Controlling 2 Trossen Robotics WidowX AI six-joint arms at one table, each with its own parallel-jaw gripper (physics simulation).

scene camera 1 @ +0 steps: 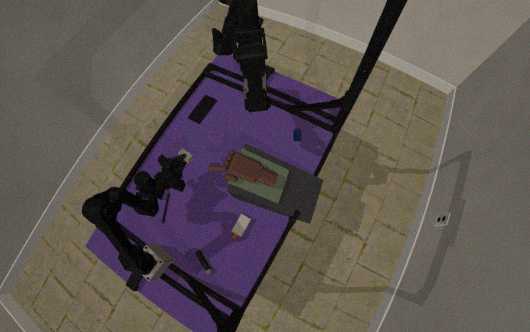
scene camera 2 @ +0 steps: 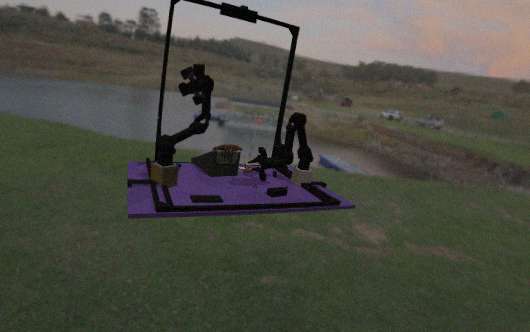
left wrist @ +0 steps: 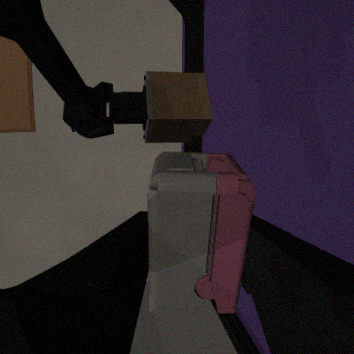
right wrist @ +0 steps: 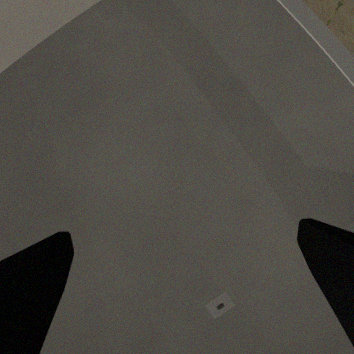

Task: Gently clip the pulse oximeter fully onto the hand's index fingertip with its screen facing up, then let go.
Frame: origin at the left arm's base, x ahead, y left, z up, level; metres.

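Seen in the pictures: left gripper, fingertip midpoint: (scene camera 1: 186, 156) (scene camera 2: 247, 165) (left wrist: 194, 223); right gripper, fingertip midpoint: (scene camera 1: 216, 14) (scene camera 2: 189, 88) (right wrist: 186, 236); left arm's base, link origin: (scene camera 1: 147, 263) (scene camera 2: 303, 168); right arm's base, link origin: (scene camera 2: 165, 163) (left wrist: 144, 108).
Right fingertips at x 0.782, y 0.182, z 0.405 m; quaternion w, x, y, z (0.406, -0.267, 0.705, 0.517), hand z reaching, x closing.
Note:
Pixels of each thing's middle, then the offset from my right fingertips to it. Level surfaces: height alone.
- pulse oximeter, body centre: (left wrist: 195, 233) (scene camera 1: 185, 156) (scene camera 2: 248, 166) dx -0.364, dy -0.045, dz -0.376 m
- purple table, surface height: dz -0.510 m
- blue cylinder, body centre: (scene camera 1: 297, 136) dx +0.009, dy -0.330, dz -0.494 m
- white box, body centre: (scene camera 1: 240, 227) dx -0.453, dy -0.370, dz -0.497 m
- black flat pad, body centre: (scene camera 2: 206, 198) (scene camera 1: 202, 108) dx -0.125, dy +0.130, dz -0.507 m
- thin black stick, body centre: (scene camera 1: 165, 207) dx -0.586, dy -0.055, dz -0.506 m
- dark cylinder, body centre: (scene camera 1: 203, 262) dx -0.655, dy -0.337, dz -0.497 m
The pulse oximeter (scene camera 1: 185, 155) (scene camera 2: 246, 168) (left wrist: 192, 230), with a white half and a pink half, is held between the fingers of my left gripper (scene camera 1: 182, 163) (left wrist: 194, 223). In the left wrist view its pink half is on the side toward the table; I cannot make out its screen. The brown hand (scene camera 1: 245, 166) (scene camera 2: 227, 147) lies on a padded stand, its index finger (scene camera 1: 217, 168) pointing left in scene camera 1. The oximeter is apart from that fingertip, to its upper left in that view. My right gripper (right wrist: 186, 236) is open and empty, raised away from the hand.
The dark wedge stand (scene camera 1: 306, 192) (scene camera 2: 210, 166) carries the hand. On the purple table (scene camera 1: 222, 255) (scene camera 2: 240, 195) are a blue cylinder (scene camera 1: 297, 135), a white box (scene camera 1: 242, 225) with an orange end, a black flat pad (scene camera 1: 202, 109) (scene camera 2: 206, 199), a thin black stick (scene camera 1: 166, 207) and a dark cylinder (scene camera 1: 203, 261).

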